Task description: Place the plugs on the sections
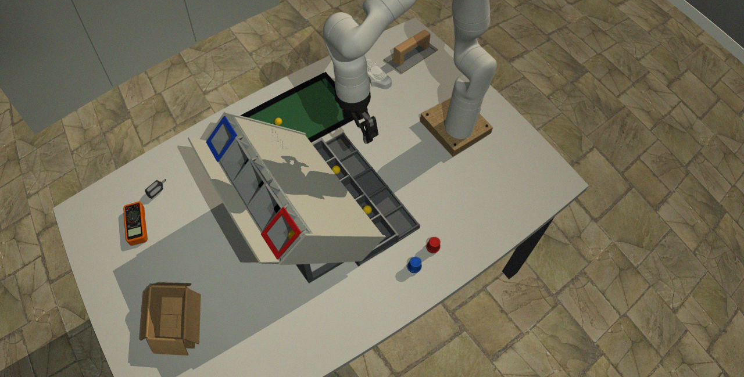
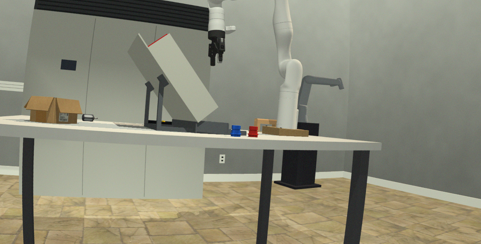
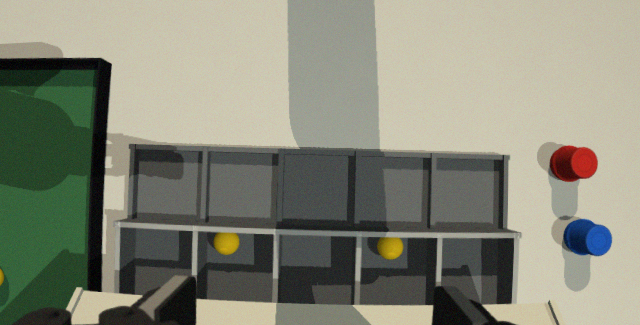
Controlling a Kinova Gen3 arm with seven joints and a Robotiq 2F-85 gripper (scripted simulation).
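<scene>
Right now the green marble tray is 330 mm to the right of my hand and 290 mm below it. The rest, counted from my hand: dark object: 480 mm ahead, 400 mm to the right, 280 mm below; then beige cover: 150 mm ahead, 90 mm below, 10 mm to the right; then cardboard box: 650 mm ahead, 250 mm below, 10 mm to the left.
</scene>
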